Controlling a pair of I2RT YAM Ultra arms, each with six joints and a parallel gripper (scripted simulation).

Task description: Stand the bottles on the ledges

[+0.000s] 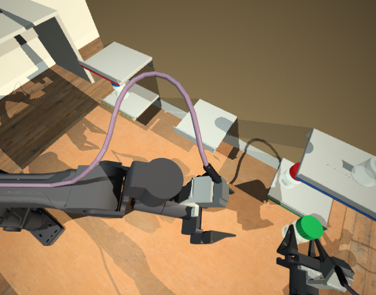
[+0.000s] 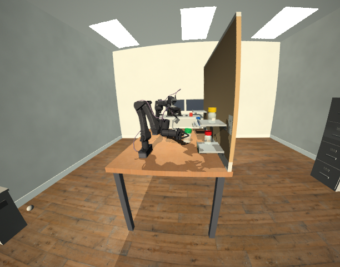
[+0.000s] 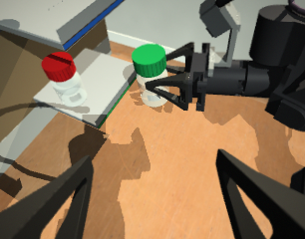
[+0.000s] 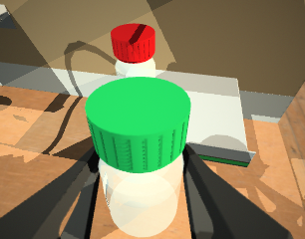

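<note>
My right gripper is now 170 mm short of the yellow-capped bottle, 140 mm below it and 70 mm to the left of it. Round my right hand: green-capped bottle: 10 mm below; red-capped bottle: 170 mm ahead, 50 mm below, 40 mm to the left; brown wall: 360 mm to the left, 310 mm ahead, 260 mm above.
</note>
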